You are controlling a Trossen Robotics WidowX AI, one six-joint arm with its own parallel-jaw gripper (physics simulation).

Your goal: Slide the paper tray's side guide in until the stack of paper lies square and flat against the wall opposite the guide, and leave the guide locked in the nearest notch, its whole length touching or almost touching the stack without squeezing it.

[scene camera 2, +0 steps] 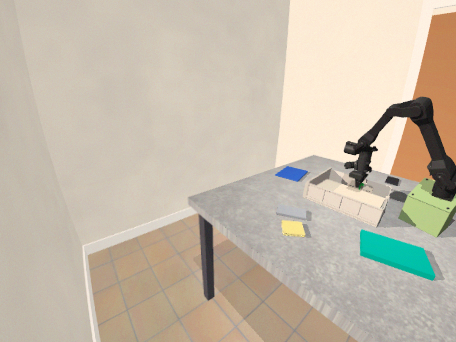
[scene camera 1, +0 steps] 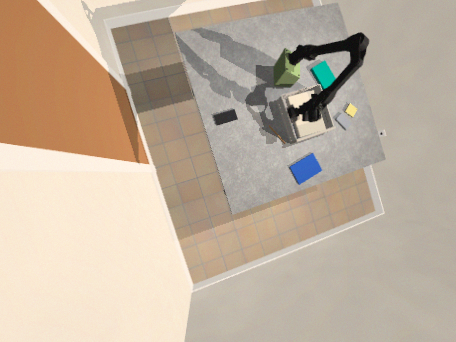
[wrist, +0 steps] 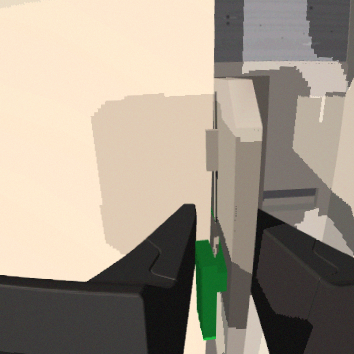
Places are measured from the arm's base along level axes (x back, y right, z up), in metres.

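Pixels of known places: gripper, fingertip midpoint: (scene camera 2: 357, 187) (wrist: 215, 215); arm's base, origin of the base link: (scene camera 2: 443, 193) (scene camera 1: 292, 59).
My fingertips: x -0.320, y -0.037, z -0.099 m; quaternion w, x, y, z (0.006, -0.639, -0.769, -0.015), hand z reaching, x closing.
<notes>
Ahead of a thing's pixels: the offset from my fingertips to its top centre.
The beige paper tray @[dx +0.001, dy -0.085, dz +0.044 m] (scene camera 1: 314, 137) (scene camera 2: 345, 202) stands on the table, with the cream paper stack @[dx +0.009, dy -0.106, dz -0.010 m] (scene camera 1: 306, 128) (scene camera 2: 369, 197) (wrist: 60, 150) inside. In the wrist view the beige side guide @[dx +0.013, dy -0.003, dz +0.031 m] (wrist: 247, 190) stands upright beside the stack. The stack's straight edge runs along it, with a thin dark line between them and a small tab at the paper's edge. A green latch @[dx +0.015, dy -0.009, dz +0.031 m] (wrist: 206, 280) is on the guide's paper side. My gripper (scene camera 1: 293, 114) (scene camera 2: 358, 184) (wrist: 215, 215) is shut on the guide and latch. The notches are hidden, and contact at the opposite wall cannot be made out.
A green base block (scene camera 1: 286, 72) (scene camera 2: 428, 207) and a teal slab @[dx +0.295, dy -0.301, dz -0.034 m] (scene camera 1: 324, 74) (scene camera 2: 395, 252) lie near the tray. Blue @[dx -0.383, dy -0.078, dz -0.044 m] (scene camera 1: 305, 168) (scene camera 2: 291, 173), grey @[dx -0.052, dy -0.425, dz -0.042 m] (scene camera 1: 344, 120) (scene camera 2: 292, 212), yellow @[dx +0.029, dy -0.501, dz -0.041 m] (scene camera 1: 351, 110) (scene camera 2: 293, 228) and black @[dx +0.024, dy +0.475, dz -0.044 m] (scene camera 1: 225, 117) (scene camera 2: 392, 180) items lie around it.
</notes>
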